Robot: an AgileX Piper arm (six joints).
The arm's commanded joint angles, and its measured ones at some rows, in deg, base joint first. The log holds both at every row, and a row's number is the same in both.
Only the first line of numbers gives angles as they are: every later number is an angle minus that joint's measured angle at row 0.
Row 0, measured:
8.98 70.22 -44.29 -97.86 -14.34 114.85
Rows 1 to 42, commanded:
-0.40 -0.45 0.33 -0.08 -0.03 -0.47
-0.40 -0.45 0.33 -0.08 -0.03 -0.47
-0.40 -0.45 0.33 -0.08 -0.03 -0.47
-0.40 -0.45 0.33 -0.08 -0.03 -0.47
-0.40 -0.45 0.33 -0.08 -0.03 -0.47
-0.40 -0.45 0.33 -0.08 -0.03 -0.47
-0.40 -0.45 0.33 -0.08 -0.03 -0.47
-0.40 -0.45 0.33 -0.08 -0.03 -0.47
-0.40 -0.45 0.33 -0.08 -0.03 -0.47
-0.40 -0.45 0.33 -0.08 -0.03 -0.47
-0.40 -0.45 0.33 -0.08 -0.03 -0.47
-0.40 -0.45 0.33 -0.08 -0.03 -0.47
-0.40 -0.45 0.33 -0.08 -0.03 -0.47
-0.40 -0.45 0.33 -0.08 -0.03 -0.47
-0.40 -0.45 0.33 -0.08 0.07 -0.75
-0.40 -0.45 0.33 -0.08 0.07 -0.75
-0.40 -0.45 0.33 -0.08 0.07 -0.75
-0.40 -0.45 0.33 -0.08 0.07 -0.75
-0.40 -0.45 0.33 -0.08 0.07 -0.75
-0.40 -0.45 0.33 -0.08 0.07 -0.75
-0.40 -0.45 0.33 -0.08 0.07 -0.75
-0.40 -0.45 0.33 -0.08 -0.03 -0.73
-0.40 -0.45 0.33 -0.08 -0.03 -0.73
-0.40 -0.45 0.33 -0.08 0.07 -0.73
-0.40 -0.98 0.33 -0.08 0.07 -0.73
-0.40 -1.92 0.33 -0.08 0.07 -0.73
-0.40 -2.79 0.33 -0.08 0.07 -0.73
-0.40 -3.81 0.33 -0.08 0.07 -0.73
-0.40 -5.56 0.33 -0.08 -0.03 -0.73
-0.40 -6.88 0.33 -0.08 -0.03 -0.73
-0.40 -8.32 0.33 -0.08 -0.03 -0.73
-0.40 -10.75 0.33 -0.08 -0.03 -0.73
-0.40 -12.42 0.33 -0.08 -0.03 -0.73
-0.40 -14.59 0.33 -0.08 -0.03 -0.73
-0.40 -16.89 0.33 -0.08 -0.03 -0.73
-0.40 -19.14 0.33 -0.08 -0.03 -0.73
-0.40 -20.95 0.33 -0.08 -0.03 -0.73
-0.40 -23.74 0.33 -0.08 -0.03 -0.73
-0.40 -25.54 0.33 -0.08 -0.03 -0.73
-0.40 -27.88 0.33 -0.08 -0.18 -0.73
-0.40 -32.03 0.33 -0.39 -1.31 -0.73
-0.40 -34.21 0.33 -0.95 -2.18 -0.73
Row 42, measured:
0.00 -26.85 0.04 0.00 -0.13 0.00
